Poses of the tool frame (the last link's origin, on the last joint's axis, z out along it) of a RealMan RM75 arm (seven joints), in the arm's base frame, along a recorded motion.
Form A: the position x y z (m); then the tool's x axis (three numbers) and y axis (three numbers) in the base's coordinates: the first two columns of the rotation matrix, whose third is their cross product.
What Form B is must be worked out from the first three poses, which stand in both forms.
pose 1, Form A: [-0.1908 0.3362 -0.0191 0.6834 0.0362 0.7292 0.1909 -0.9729 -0.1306]
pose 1, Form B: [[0.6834 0.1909 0.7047 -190.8], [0.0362 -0.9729 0.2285 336.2], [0.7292 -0.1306 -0.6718 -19.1], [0 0 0 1]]
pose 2, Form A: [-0.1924 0.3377 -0.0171 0.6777 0.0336 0.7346 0.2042 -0.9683 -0.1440]
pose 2, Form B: [[0.6777 0.2042 0.7065 -192.4], [0.0336 -0.9683 0.2476 337.7], [0.7346 -0.1440 -0.6631 -17.1], [0 0 0 1]]
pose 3, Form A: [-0.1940 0.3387 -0.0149 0.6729 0.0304 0.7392 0.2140 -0.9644 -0.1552]
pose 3, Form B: [[0.6729 0.2140 0.7082 -194.0], [0.0304 -0.9644 0.2626 338.7], [0.7392 -0.1552 -0.6555 -14.9], [0 0 0 1]]
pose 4, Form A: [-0.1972 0.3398 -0.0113 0.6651 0.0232 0.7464 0.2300 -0.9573 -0.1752]
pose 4, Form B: [[0.6651 0.2300 0.7105 -197.2], [0.0232 -0.9573 0.2882 339.8], [0.7464 -0.1752 -0.6420 -11.3], [0 0 0 1]]
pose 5, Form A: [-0.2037 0.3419 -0.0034 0.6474 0.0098 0.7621 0.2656 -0.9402 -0.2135]
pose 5, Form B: [[0.6474 0.2656 0.7144 -203.7], [0.0098 -0.9402 0.3406 341.9], [0.7621 -0.2135 -0.6113 -3.4], [0 0 0 1]]
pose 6, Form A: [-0.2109 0.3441 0.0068 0.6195 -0.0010 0.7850 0.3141 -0.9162 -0.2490]
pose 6, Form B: [[0.6195 0.3141 0.7195 -210.9], [-0.0010 -0.9162 0.4008 344.1], [0.7850 -0.2490 -0.5673 6.8], [0 0 0 1]]
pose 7, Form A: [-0.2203 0.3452 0.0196 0.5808 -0.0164 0.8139 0.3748 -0.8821 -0.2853]
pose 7, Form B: [[0.5808 0.3748 0.7226 -220.3], [-0.0164 -0.8821 0.4708 345.2], [0.8139 -0.2853 -0.5062 19.6], [0 0 0 1]]
